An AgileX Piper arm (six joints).
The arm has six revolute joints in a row. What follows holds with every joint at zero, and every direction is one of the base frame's. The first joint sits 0.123 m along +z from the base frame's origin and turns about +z. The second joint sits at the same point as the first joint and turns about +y. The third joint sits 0.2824 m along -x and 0.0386 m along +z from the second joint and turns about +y. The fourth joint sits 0.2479 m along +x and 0.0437 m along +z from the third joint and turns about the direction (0.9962, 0, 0.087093). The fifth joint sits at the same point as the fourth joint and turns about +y. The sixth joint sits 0.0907 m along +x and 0.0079 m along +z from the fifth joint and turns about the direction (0.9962, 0, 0.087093). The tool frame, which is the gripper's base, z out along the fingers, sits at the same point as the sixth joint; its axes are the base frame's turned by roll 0, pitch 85.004 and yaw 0 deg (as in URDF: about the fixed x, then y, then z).
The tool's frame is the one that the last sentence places.
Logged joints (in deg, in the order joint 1, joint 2, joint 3, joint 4, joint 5, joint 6), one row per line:
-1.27 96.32 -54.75 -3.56 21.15 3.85
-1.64 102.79 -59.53 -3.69 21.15 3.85
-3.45 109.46 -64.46 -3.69 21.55 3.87
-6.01 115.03 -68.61 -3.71 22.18 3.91
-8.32 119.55 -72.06 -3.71 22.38 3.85
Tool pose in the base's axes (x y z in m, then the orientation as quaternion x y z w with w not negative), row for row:
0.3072 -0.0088 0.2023 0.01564 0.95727 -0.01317 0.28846
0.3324 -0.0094 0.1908 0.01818 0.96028 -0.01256 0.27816
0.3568 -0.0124 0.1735 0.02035 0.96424 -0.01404 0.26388
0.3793 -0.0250 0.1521 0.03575 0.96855 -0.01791 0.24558
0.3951 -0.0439 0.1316 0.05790 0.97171 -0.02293 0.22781
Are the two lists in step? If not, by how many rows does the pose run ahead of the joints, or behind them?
The pose runs 1 row behind the joints: the pose in row i belongs to the joints in row i - 1.
